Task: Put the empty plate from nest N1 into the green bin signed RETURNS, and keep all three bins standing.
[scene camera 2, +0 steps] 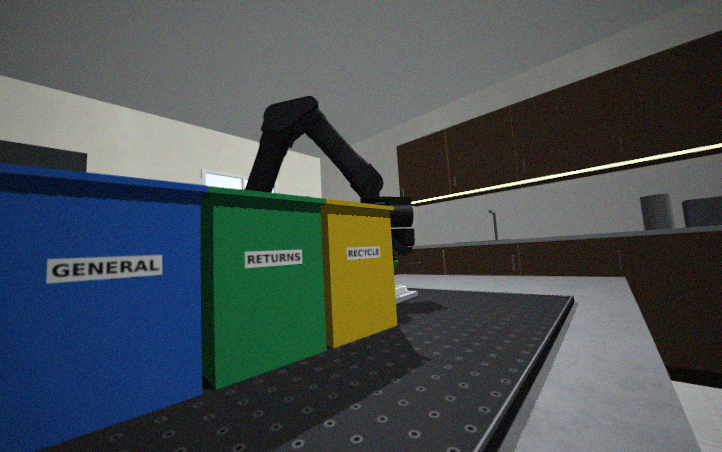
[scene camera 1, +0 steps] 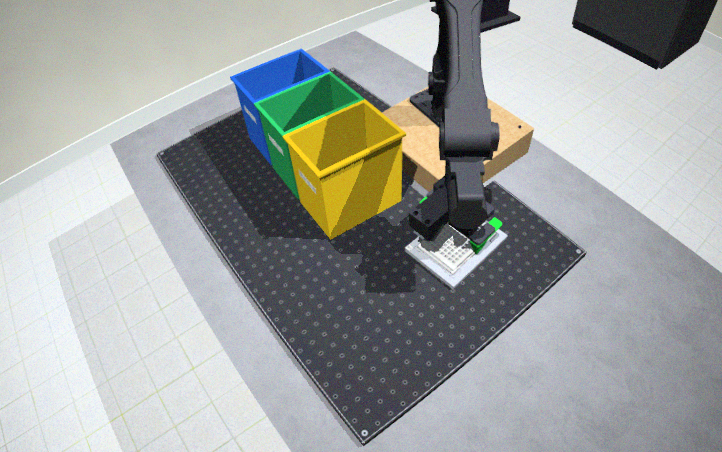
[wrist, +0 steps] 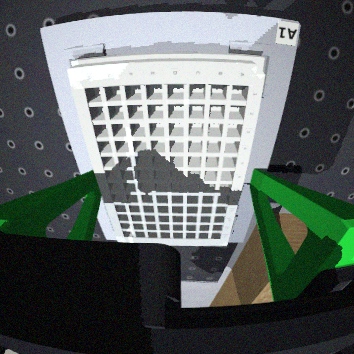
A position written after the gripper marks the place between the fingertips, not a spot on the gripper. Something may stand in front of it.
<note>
In view: the gripper [scene camera 1: 458,237], a yellow recycle bin [scene camera 1: 348,165], a green returns bin [scene camera 2: 262,290], a blue general bin [scene camera 2: 107,268] and a white plate [scene camera 1: 451,249].
The yellow recycle bin also shows in scene camera 2 [scene camera 2: 359,289]. The green returns bin shows as well in scene camera 1 [scene camera 1: 300,105]. The blue general bin also shows in scene camera 1 [scene camera 1: 255,84]. The wrist view misses the yellow recycle bin: it is out of frame. The wrist view does not show the green returns bin: it is out of frame.
</note>
